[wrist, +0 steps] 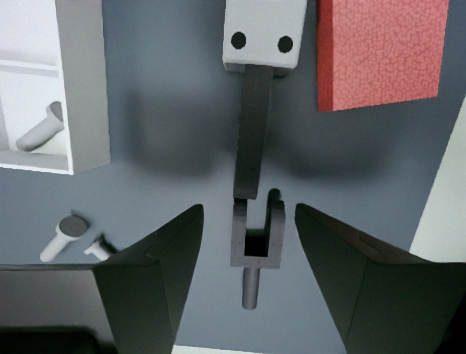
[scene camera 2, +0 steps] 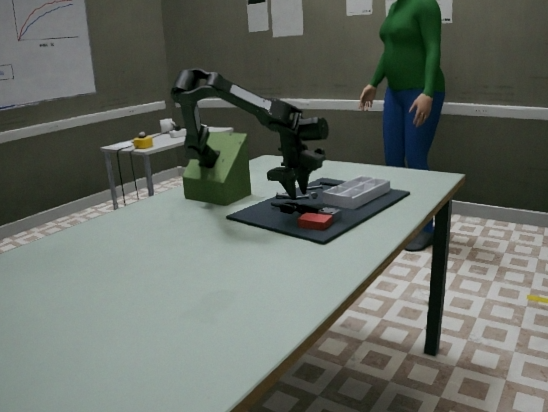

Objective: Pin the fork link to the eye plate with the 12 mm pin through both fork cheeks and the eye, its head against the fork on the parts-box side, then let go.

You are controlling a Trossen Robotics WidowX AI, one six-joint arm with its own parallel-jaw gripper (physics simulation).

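Seen in the pictures: gripper, between the fingertips: point(wrist: 249, 211) point(scene camera 2: 299, 197); arm's base, origin of its link: point(scene camera 2: 209, 158).
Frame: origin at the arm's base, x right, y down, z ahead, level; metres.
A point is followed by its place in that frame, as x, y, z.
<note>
The dark eye plate point(wrist: 254, 125) runs from a grey block point(wrist: 265, 32) {0.022, 0.095, 0.448} point(scene camera 2: 330, 213) {0.042, 0.096, 0.474}. The fork link point(wrist: 256, 261) {0.024, 0.095, 0.313} lies at its free end in the wrist view, its stem pointing away. The plate's end lines up with the fork's left cheek, not the gap between the cheeks; the eye hole is hidden. A pin with a dark head point(wrist: 73, 226) {-0.111, 0.110, 0.327} and a smaller pin point(wrist: 101, 249) {-0.093, 0.111, 0.307} lie on the mat, left of the fork. Another pin point(wrist: 40, 131) {-0.115, 0.105, 0.396} is in the parts box. Which is 12 mm I cannot tell. My gripper point(wrist: 249, 211) {0.017, 0.075, 0.359} point(scene camera 2: 297, 194) {0.017, 0.075, 0.359} is open and empty, fingers above and either side of the fork.
The white parts box point(scene camera 2: 350, 198) {-0.074, 0.088, 0.471} point(wrist: 86, 90) {-0.078, 0.100, 0.420} stands on the dark mat point(scene camera 2: 255, 220) {0.129, 0.119, 0.288} point(wrist: 165, 75) {-0.038, 0.119, 0.432}, left of the plate in the wrist view. A red block point(scene camera 2: 315, 221) {0.108, 0.097, 0.469} point(wrist: 385, 50) {0.085, 0.096, 0.441} is on the right, close to the grey block. The green arm base point(scene camera 2: 215, 187) {0.053, 0.074, 0.069} stands beside the mat.
</note>
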